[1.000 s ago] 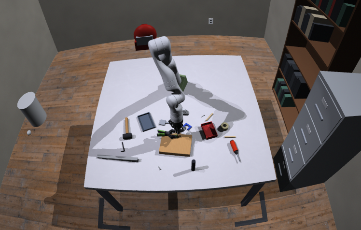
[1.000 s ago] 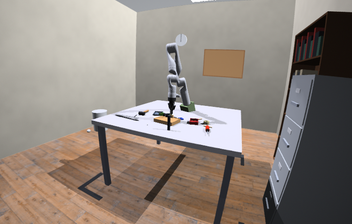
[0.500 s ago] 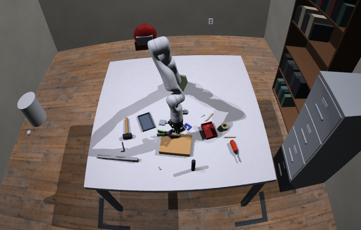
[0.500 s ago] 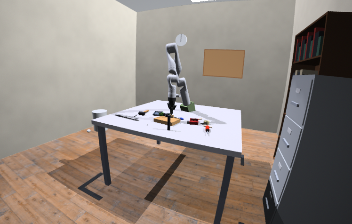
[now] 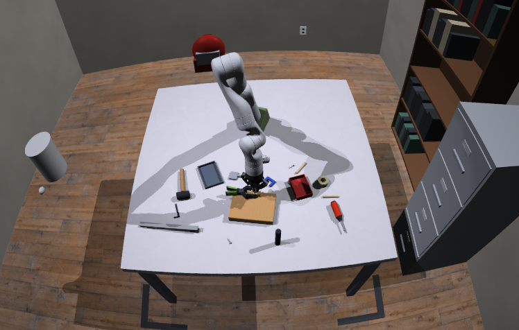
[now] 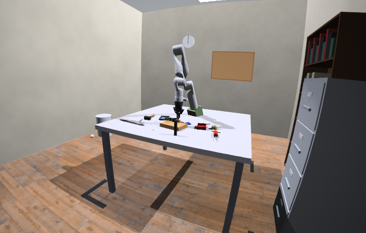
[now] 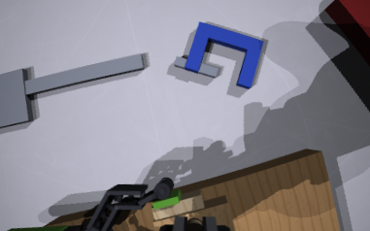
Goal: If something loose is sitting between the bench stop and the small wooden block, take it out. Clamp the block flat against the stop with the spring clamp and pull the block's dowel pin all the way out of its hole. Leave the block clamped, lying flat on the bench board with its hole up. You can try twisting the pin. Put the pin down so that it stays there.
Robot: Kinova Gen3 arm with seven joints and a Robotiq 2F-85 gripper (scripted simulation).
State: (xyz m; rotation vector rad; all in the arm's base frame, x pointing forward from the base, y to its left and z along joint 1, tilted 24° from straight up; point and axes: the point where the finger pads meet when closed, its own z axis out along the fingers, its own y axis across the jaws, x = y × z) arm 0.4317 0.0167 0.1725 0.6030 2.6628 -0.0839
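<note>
Now: the round dowel pin 20 mm below my hand. From my hand the other things lie so: grey t-shaped tool (130 mm behind, 70 mm to the right, 80 mm below); then wooden bench board (50 mm ahead, 20 mm to the right, 60 mm below); then wooden block (40 mm below).
</note>
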